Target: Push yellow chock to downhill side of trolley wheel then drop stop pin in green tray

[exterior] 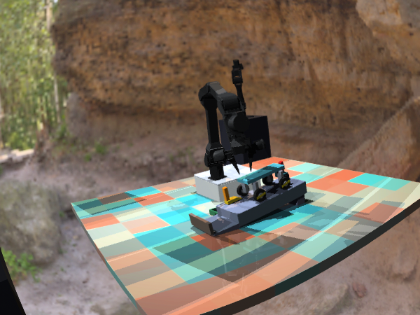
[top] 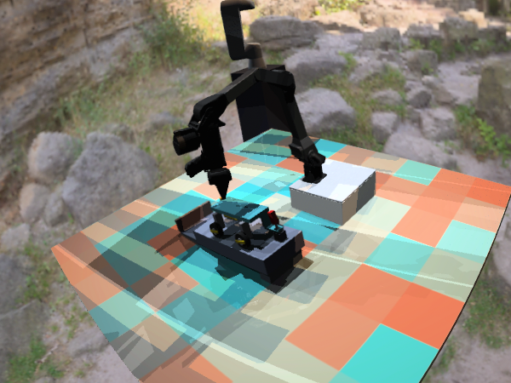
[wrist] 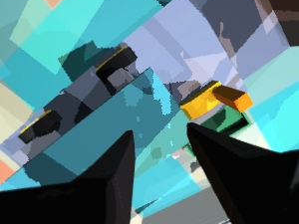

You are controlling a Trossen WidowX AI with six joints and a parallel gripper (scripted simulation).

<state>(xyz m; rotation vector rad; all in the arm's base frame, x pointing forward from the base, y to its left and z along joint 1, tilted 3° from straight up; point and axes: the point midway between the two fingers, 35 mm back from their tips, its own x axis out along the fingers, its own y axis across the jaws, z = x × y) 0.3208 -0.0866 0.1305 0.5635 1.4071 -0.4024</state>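
The red-headed stop pin lies 19 cm to the left of my gripper tip and 3 cm below it. Also, from my gripper tip: trolley 1 cm ahead, 7 cm to the left, 6 cm below; then yellow chock 4 cm behind, 4 cm to the right, 9 cm below; then ramp 1 cm ahead, 7 cm to the left, 12 cm below.
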